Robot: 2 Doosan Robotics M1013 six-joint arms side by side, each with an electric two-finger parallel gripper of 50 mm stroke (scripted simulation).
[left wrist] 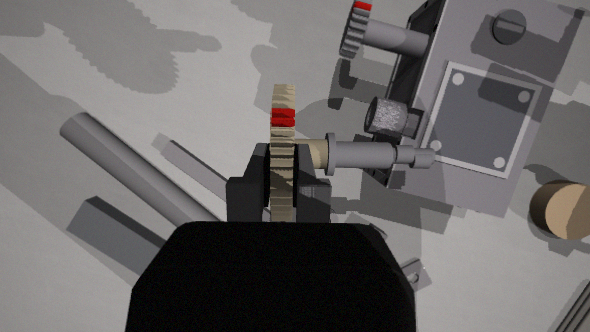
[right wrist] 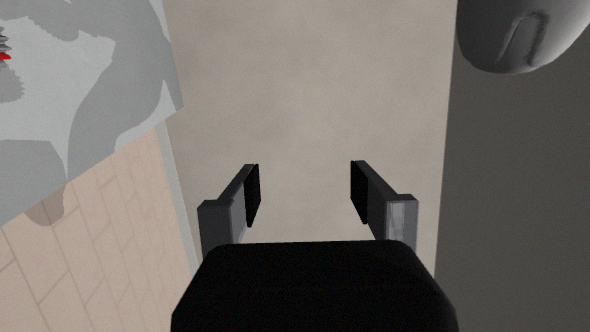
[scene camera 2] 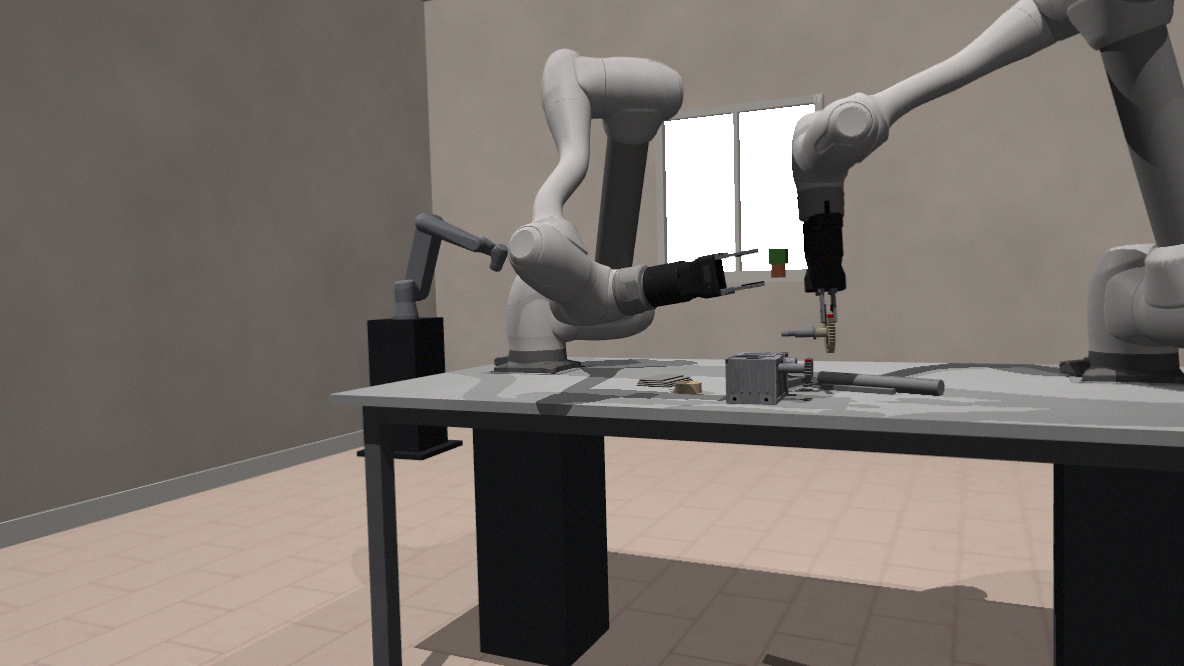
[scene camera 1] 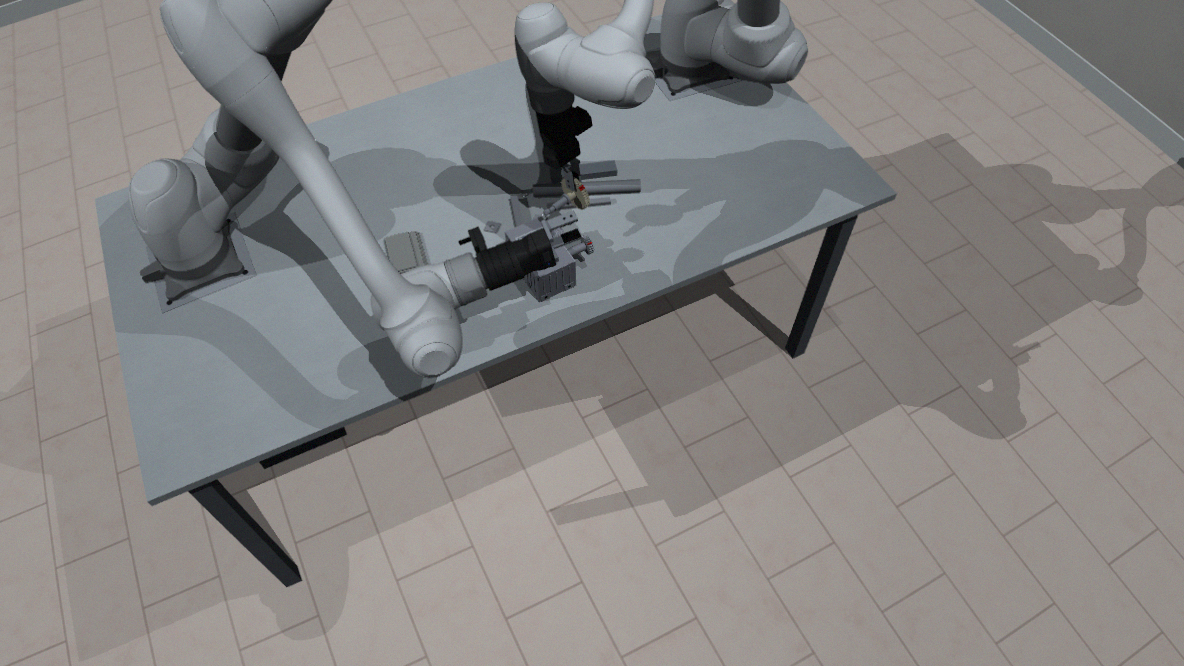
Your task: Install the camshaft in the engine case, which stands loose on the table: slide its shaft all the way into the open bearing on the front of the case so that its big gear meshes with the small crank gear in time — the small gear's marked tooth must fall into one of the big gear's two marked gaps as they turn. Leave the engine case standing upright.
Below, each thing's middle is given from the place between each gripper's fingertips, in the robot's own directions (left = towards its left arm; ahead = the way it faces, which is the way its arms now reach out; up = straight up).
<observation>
I see the thin bar (left wrist: pixel 178 155) 6 cm behind my left hand, 5 cm to the left of it and 15 cm below it. Round my left hand: ribbed plate stack (scene camera 1: pixel 405 250) (13 cm behind, 37 cm to the right, 15 cm below).
The thin bar lies 25 cm behind my right hand (scene camera 2: pixel 759 267), 24 cm below it and 16 cm to the left of it. From my right hand the other things lie so: ribbed plate stack: 31 cm behind, 26 cm to the right, 24 cm below.
</observation>
